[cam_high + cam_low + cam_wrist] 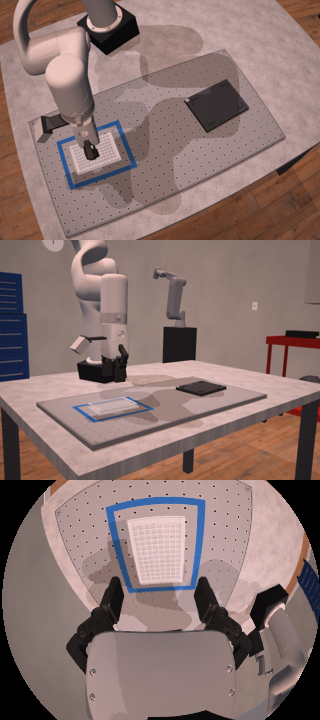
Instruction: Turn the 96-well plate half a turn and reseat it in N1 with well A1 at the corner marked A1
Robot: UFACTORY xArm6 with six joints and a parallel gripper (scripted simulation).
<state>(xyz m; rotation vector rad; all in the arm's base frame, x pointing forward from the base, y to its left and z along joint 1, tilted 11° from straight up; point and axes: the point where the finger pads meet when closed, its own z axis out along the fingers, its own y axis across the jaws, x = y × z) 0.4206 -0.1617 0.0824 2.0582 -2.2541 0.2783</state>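
My hand is 90 mm above the 96-well plate. From my hand the other things lie so: plate nest N1: 10 mm behind, 390 mm to the left, 90 mm below; small A1 mark: 50 mm behind, 310 mm to the left, 90 mm below.
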